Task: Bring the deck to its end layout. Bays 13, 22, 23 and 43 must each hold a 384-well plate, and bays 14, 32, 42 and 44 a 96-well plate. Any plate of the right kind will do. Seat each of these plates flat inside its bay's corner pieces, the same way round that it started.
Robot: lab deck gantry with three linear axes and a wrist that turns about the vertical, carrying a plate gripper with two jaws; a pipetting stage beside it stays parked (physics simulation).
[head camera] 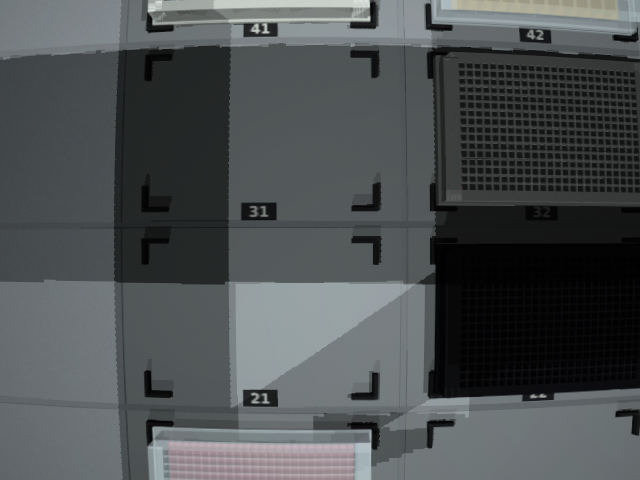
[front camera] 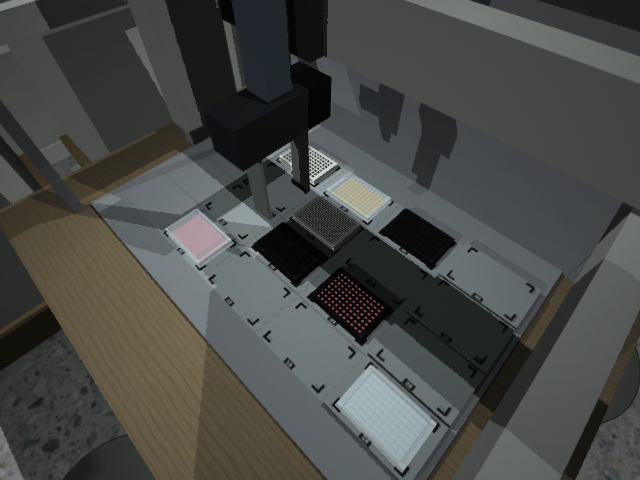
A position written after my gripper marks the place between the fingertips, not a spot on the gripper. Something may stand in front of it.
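Note:
The front camera shows my gripper (front camera: 283, 199). Same camera: a bay 23 (front camera: 387, 322), a bay 24 (front camera: 442, 379), a yellow-filled 96-well plate (front camera: 362, 199) and a back wall (front camera: 559, 218).

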